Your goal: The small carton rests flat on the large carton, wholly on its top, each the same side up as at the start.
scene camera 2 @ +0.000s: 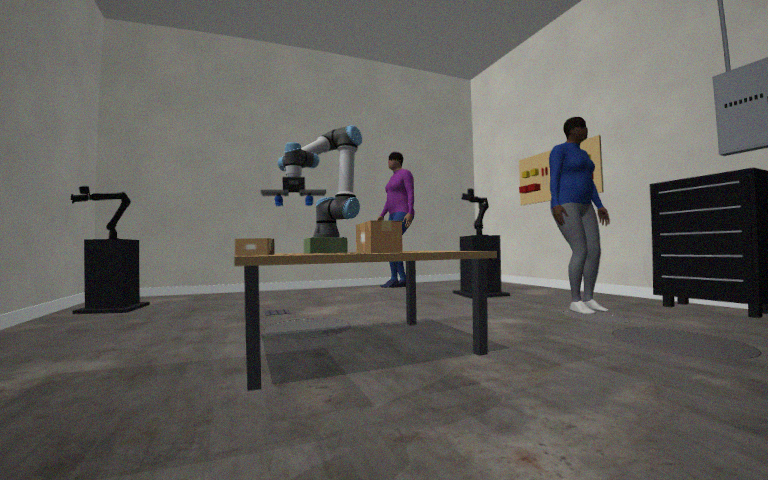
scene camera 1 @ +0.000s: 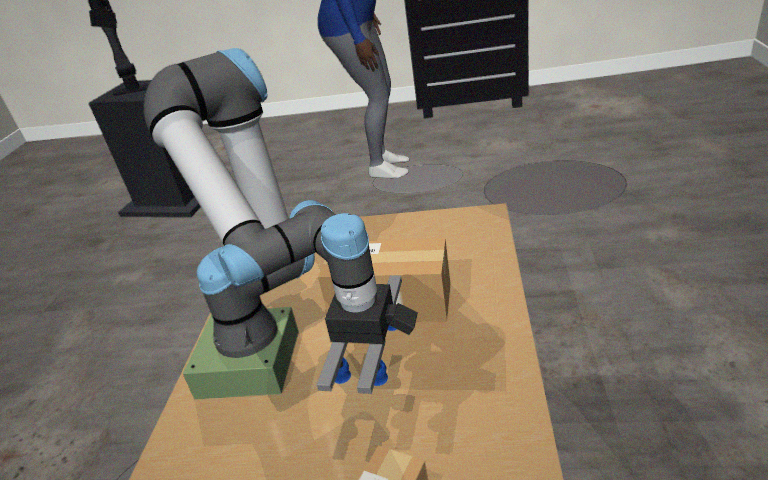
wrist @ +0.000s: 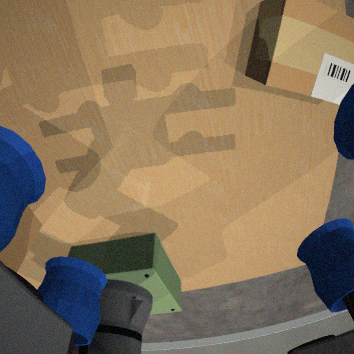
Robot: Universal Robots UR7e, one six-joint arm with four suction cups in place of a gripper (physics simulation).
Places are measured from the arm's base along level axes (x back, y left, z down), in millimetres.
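Where they show: hand, its tool point: [scene camera 2: 294,204] [wrist: 197,218]; arm's base, origin of its link: [scene camera 2: 326,238] [scene camera 1: 246,335] [wrist: 118,295].
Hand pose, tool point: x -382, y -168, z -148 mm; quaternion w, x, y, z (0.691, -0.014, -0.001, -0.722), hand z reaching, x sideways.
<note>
Things, the pixels of their top centre, and the offset from my tool point.
- small carton, centre of its top: [wrist: 333,57] [scene camera 2: 255,238] dy -173, dx -51, dz +161 mm
- large carton, centre of its top: [scene camera 1: 383,257] [scene camera 2: 377,222] dy +414, dx +86, dz +82 mm
The small carton [scene camera 1: 394,463] [scene camera 2: 253,246] [wrist: 300,47] sits flat on the table, cut off at the near edge in scene camera 1, at the left end in scene camera 2 and upper right in the wrist view. The large carton [scene camera 1: 416,256] [scene camera 2: 379,236] stands upright on the table, apart from it, partly hidden by the arm in scene camera 1. My gripper [scene camera 1: 368,349] [scene camera 2: 293,199] is open, its blue suction cups bare. It hangs well above the table, between the two cartons along its length in scene camera 2.
The arm stands on a green block [scene camera 1: 232,384] [scene camera 2: 325,245] [wrist: 167,280] on the table [scene camera 1: 481,441] [scene camera 2: 430,255]. A person in blue [scene camera 1: 346,16] [scene camera 2: 572,169], one in purple [scene camera 2: 399,186], a drawer cabinet [scene camera 1: 470,56] [scene camera 2: 702,243] and black pedestals [scene camera 1: 144,152] [scene camera 2: 111,274] stand beyond it.
</note>
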